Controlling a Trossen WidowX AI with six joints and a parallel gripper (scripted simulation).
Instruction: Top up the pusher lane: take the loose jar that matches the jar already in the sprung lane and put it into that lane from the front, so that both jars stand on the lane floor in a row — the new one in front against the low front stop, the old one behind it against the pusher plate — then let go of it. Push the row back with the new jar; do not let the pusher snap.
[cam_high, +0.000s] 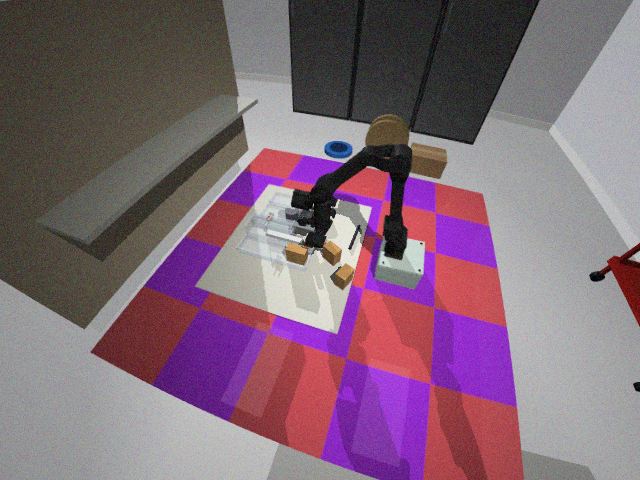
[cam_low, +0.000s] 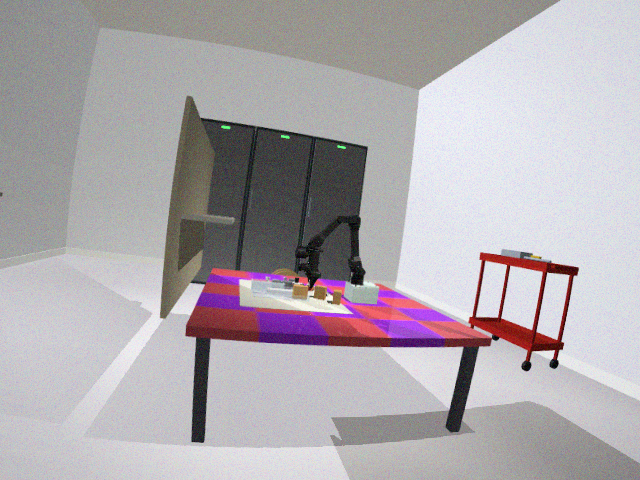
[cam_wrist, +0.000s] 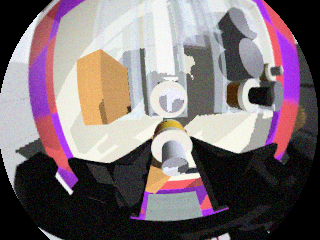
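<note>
Now: gripper tip 70 mm short of the brown box, 80 mm to the right of it and 20 mm above it. Also, from my gripper tip: clear pusher rack (200 mm ahead, 20 mm to the right, 40 mm below).
</note>
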